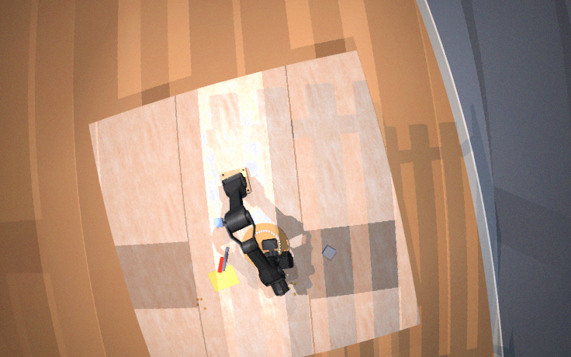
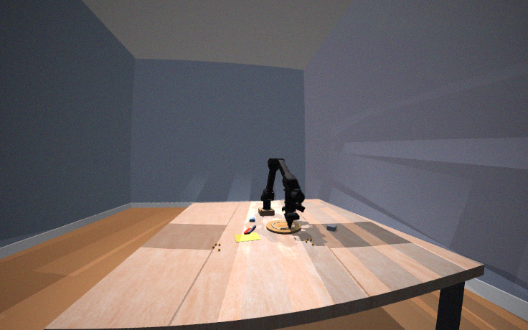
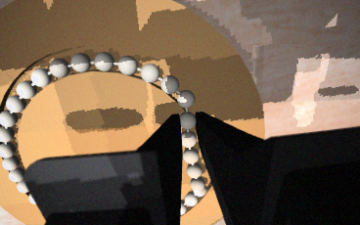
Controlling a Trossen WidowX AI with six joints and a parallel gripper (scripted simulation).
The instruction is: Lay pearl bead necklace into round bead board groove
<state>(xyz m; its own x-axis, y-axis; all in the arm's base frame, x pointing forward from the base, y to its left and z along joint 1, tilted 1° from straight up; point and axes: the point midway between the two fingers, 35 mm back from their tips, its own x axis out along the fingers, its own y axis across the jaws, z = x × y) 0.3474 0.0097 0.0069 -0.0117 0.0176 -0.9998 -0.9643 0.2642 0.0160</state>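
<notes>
My gripper tip is 60 mm past the round bead board, 10 mm to the left of it and 10 mm above it. Also, from my gripper tip: grey block 230 mm to the left, 80 mm ahead; yellow note 240 mm to the right, 20 mm below, 10 mm ahead; red marker 210 mm to the right, 60 mm behind, 10 mm below.
</notes>
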